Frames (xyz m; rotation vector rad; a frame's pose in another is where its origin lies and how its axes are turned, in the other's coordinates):
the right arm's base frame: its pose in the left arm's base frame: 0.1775 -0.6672 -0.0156 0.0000 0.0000 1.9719
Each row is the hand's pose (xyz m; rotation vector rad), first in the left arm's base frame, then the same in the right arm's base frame.
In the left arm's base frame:
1: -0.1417 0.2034 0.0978 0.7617 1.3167 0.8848
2: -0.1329 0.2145 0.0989 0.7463 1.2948 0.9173
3: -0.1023 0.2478 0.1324 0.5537 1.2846 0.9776
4: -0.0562 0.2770 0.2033 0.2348 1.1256 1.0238
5: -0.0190 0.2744 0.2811 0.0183 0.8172 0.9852
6: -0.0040 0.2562 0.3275 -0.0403 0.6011 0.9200
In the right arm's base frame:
1: 0.9261 -0.0460 0.1134 1.4958 0.0904 -0.7140
2: 0.9329 -0.0585 0.1145 1.4631 0.0908 -0.6967
3: 0.9516 -0.0997 0.1480 1.3421 0.2413 -0.6844
4: 0.9605 -0.1535 0.2189 1.0425 0.4154 -0.7410
5: 0.9436 -0.1867 0.2967 0.6855 0.4321 -0.8817
6: 0.9210 -0.1934 0.3431 0.4820 0.3677 -0.9943

